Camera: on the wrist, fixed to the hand. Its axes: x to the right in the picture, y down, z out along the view.
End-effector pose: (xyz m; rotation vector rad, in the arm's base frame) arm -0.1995 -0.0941 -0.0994 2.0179 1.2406 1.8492
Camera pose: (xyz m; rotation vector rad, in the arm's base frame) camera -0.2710 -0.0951 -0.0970 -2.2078 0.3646 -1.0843
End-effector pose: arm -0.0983 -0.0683 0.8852 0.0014 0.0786 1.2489
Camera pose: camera -0.0699 -0.0734 0.8197 0.2977 -0.1595 2.6902
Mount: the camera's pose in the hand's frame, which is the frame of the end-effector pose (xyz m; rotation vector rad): 0.0079 -0.0314 -0.0638 0.0385 -0.2558 1.4599
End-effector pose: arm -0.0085 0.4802 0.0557 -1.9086 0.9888 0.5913
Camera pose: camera 0.0228 0.4310 0.0972 -0.7351 2.0882 1.5189
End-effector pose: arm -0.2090 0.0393 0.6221 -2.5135 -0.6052 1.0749
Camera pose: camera -0.1645 0.0611 0.6737 2.1639 -1.2105 -1.4451
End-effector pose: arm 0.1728 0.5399 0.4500 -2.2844 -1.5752 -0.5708
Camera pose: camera 0.1364 0.5277 0.5104 -2.7276 0.2890 0.1620
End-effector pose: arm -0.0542 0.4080 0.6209 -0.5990 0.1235 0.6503
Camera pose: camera -0.0243 0.3566 0.5812 -0.2979 0.3361 2.1199
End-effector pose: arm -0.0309 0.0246 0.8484 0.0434 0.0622 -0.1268
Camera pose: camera -0.0309 -0.0045 0.7830 0.1010 -0.2350 1.3248
